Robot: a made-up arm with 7 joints. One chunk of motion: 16 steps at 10 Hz.
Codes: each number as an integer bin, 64 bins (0 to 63) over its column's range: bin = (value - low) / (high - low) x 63, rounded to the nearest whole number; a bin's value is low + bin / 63 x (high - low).
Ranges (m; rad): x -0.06..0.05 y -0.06..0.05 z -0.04..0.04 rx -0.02..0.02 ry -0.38..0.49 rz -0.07..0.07
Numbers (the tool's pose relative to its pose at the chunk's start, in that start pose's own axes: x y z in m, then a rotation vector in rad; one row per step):
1: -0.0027 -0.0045 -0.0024 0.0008 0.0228 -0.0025
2: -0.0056 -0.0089 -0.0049 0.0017 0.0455 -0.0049
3: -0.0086 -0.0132 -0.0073 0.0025 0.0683 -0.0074
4: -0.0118 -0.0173 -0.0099 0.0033 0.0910 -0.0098
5: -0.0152 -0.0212 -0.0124 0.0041 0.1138 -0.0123
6: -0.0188 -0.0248 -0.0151 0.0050 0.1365 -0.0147
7: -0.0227 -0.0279 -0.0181 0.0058 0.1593 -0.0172
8: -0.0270 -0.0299 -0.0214 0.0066 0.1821 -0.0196
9: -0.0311 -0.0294 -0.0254 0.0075 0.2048 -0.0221
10: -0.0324 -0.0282 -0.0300 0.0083 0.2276 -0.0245
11: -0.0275 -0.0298 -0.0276 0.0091 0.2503 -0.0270
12: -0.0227 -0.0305 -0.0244 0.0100 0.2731 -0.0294
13: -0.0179 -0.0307 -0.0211 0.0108 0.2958 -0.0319
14: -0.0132 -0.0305 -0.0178 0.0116 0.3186 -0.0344
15: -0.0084 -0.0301 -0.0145 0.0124 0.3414 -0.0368
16: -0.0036 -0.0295 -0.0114 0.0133 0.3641 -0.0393
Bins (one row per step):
1: 33 32 30 33 29 30
2: 31 29 28 34 31 29
3: 29 27 26 35 32 28
4: 28 24 24 37 34 27
5: 26 22 22 38 36 26
6: 24 20 20 39 37 25
7: 21 18 17 41 39 24
8: 19 17 15 42 41 23
9: 17 18 11 43 42 22
10: 16 18 8 45 44 20
11: 19 17 10 46 46 19
12: 21 17 12 47 47 18
13: 24 17 15 49 49 17
14: 27 17 17 50 51 16
15: 30 17 20 51 52 15
16: 32 17 23 52 54 14

